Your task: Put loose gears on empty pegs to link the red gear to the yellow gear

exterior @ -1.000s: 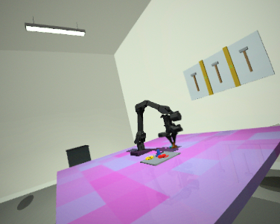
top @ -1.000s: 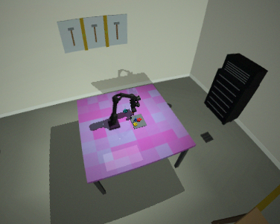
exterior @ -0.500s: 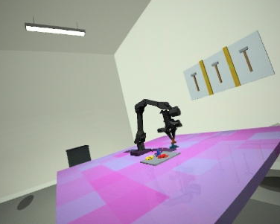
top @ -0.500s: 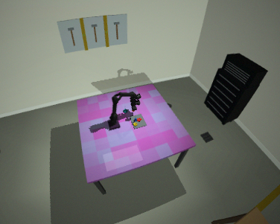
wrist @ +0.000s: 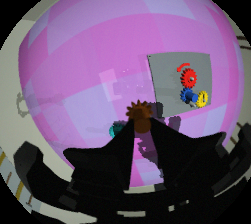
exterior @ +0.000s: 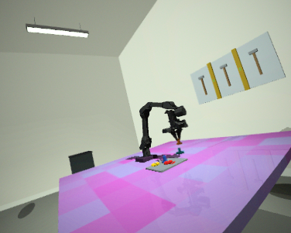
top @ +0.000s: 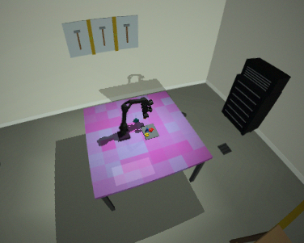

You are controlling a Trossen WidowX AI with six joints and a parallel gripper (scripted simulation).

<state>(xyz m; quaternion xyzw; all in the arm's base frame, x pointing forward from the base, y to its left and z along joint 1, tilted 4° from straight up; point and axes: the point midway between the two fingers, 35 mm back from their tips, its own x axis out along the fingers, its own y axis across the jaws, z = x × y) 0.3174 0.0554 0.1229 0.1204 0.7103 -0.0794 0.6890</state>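
The blue gear is 3 cm behind my gripper tip, 14 cm to the right of it and 9 cm below it. The rest, counted from my gripper tip: orange gear: 1 cm below; red gear: 1 cm ahead, 15 cm to the right, 10 cm below; teal gear: 9 cm behind, 8 cm to the left, 10 cm below.
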